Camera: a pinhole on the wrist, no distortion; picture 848 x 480 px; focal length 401.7 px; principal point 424.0 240.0 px. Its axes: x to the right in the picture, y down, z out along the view. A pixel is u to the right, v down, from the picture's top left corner.
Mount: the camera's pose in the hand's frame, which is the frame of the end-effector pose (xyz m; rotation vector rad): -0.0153 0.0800 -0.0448 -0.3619 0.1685 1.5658
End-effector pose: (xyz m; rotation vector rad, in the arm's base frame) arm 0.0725 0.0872 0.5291 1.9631 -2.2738 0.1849
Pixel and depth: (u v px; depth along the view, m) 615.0 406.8 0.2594
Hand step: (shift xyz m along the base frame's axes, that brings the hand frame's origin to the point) -0.2560 0.1637 -0.1714
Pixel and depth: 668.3 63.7 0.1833
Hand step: -0.2538 -0.0234 -0.0918
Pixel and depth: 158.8 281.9 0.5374
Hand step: 0.0878 0.0227 -0.5844
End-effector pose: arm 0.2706 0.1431 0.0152 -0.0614 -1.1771 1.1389
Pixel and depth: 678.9 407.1 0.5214
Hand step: -0.5798 -0.0949 -0.3807
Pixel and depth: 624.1 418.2 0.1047
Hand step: -0.1255 0.0098 -0.1297
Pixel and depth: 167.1 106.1 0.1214
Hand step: -0.1065 -0.0192 0.0235
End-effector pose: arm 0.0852 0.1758 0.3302 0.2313 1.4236 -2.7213
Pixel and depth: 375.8 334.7 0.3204
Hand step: 0.1193 -0.2982 0.0474
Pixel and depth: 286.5 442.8 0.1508
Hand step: 0.1071 -0.1321 0.0128
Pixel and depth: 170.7 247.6 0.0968
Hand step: 0.0289 -0.0854 -0.0023
